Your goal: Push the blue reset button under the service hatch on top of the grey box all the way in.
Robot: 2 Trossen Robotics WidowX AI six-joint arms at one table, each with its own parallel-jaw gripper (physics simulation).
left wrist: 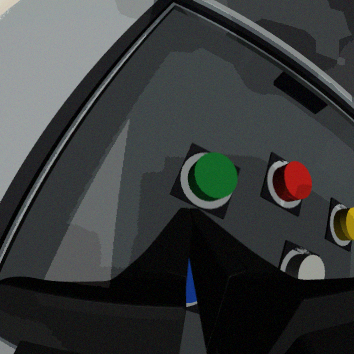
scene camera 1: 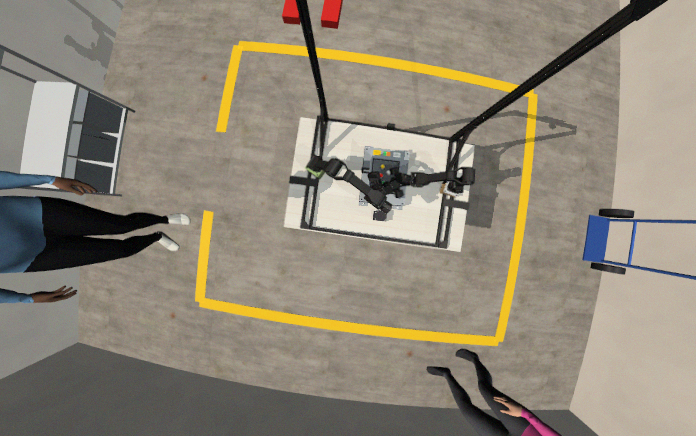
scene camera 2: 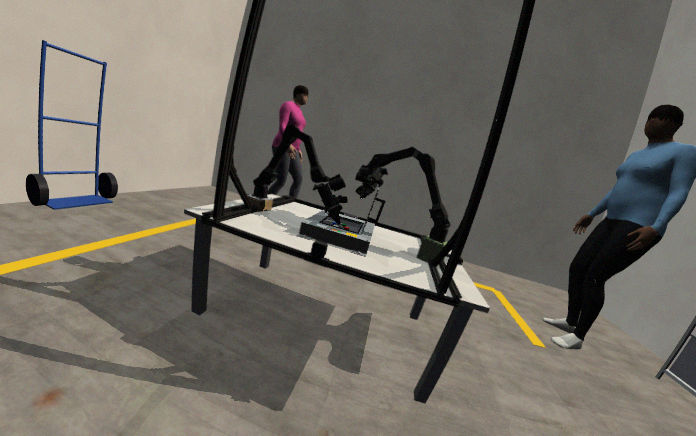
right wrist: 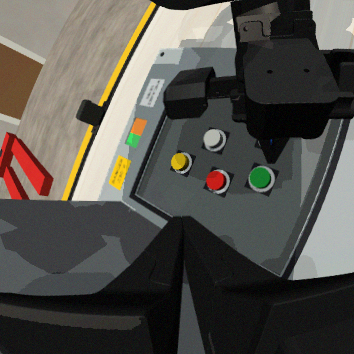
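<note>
The grey box (scene camera 1: 366,165) (scene camera 2: 328,235) (left wrist: 45,75) (right wrist: 175,56) lies on the table, its top recess uncovered. The hatch seems to stand open as a thin upright frame at the box's back in scene camera 2. My left gripper (left wrist: 187,216) (right wrist: 270,160) (scene camera 2: 337,220) is shut and empty, its tips low at the blue button (left wrist: 191,290) (right wrist: 270,141), near the green button (left wrist: 216,175) (right wrist: 261,177). The fingers hide most of the blue button, so its depth and any contact cannot be told. My right gripper (right wrist: 180,224) (scene camera 2: 362,195) is shut and empty, above the box.
Red (left wrist: 298,181) (right wrist: 215,180), yellow (left wrist: 349,223) (right wrist: 179,161) and white (left wrist: 311,268) (right wrist: 214,139) buttons share the recessed panel. Black frame posts rise from the white table (scene camera 1: 333,218). One person (scene camera 1: 20,231) (scene camera 2: 657,184) stands beyond the table, another (scene camera 2: 291,115) behind it.
</note>
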